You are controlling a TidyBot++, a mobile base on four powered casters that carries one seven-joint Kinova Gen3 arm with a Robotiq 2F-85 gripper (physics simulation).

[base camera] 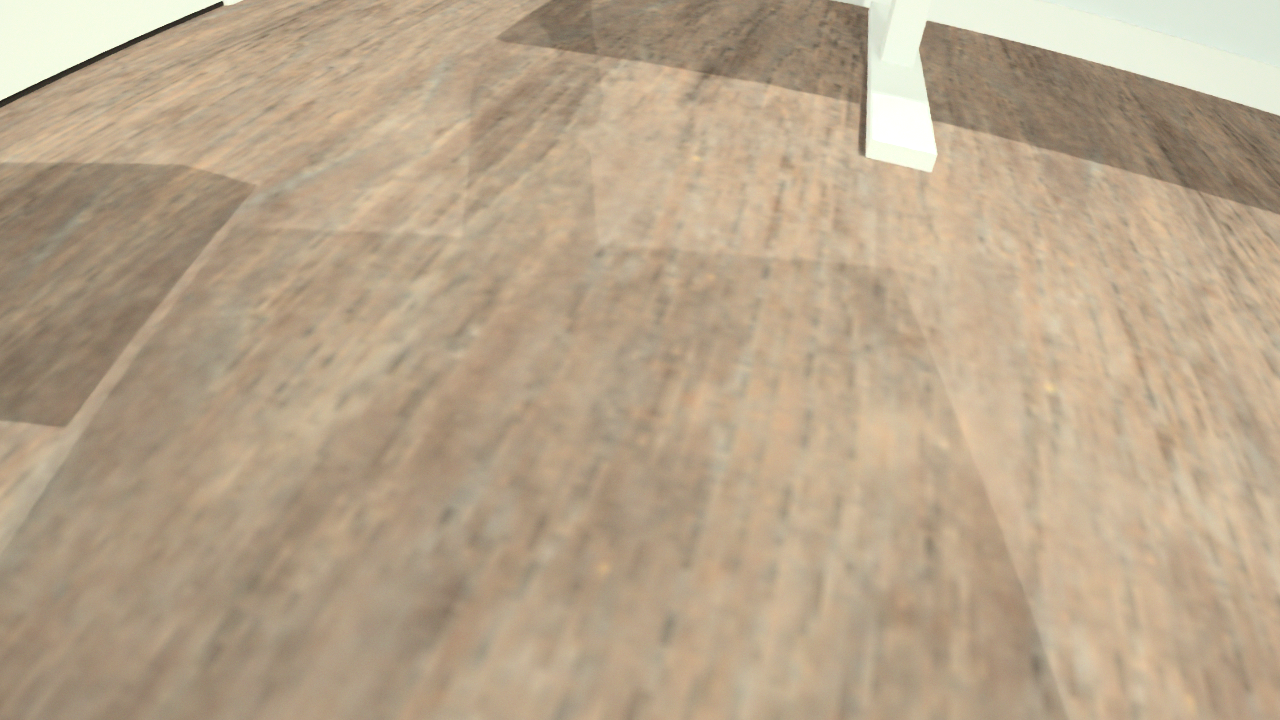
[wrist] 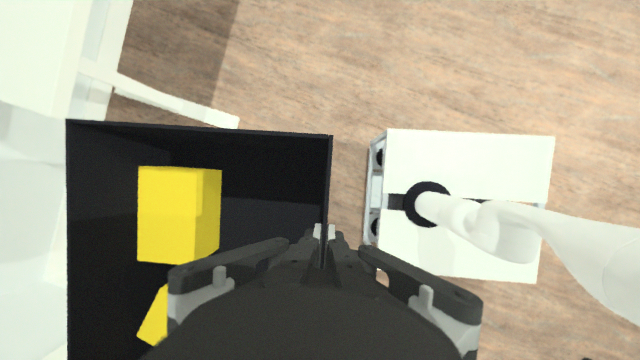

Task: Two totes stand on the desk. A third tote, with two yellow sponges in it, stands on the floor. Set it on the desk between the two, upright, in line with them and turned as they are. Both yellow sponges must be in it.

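The black tote (wrist: 270,215) fills the lower left of the wrist view, seen from above with its opening up. Its lower part runs out of the picture. My gripper (wrist: 324,234) is shut on the tote's right wall, gripping it at the rim. One yellow sponge (wrist: 167,215) is inside the tote near its left side. A second yellow sponge (wrist: 156,320) is in it lower down, tilted and partly hidden by the gripper. Part of the white desk (wrist: 30,50) shows at the upper left of the wrist view. The two other totes do not show.
A white desk leg's foot (base camera: 899,125) (wrist: 200,111) stands on the wooden floor, close beyond the tote's far edge in the wrist view. The white robot base (wrist: 470,165) and arm (wrist: 595,250) are to the tote's right. A dark shadow (base camera: 107,268) lies left in the base view.
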